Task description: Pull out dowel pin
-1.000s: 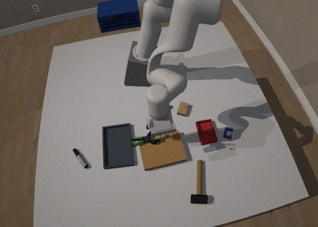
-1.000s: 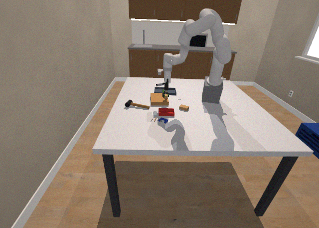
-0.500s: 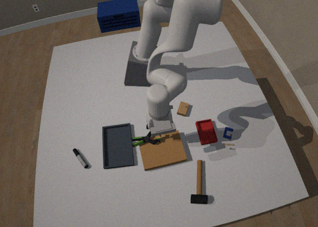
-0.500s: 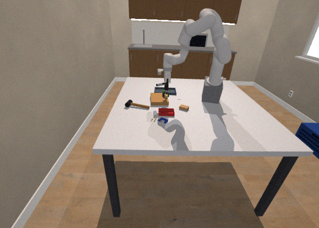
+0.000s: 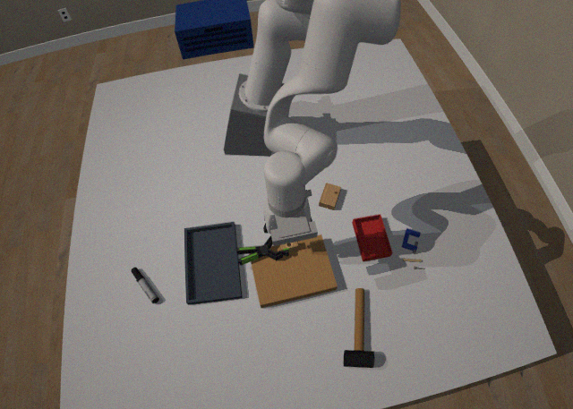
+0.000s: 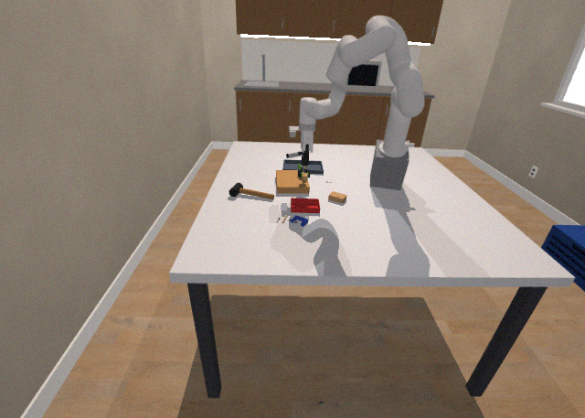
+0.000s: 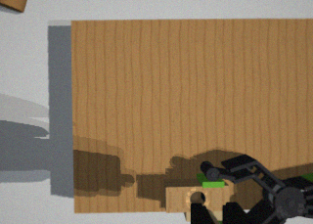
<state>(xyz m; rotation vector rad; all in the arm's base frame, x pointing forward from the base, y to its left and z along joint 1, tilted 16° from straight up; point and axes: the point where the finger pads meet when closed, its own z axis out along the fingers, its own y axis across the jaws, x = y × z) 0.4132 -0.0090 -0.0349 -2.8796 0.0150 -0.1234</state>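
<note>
Right now my hand is 23 cm to the right of the red box, 12 cm above it and 2 cm short of it. From my hand the other things lie so: grey tray 21 cm to the right, 12 cm below, 2 cm behind; small wooden block 8 cm below; dowel pin 2 cm below.
</note>
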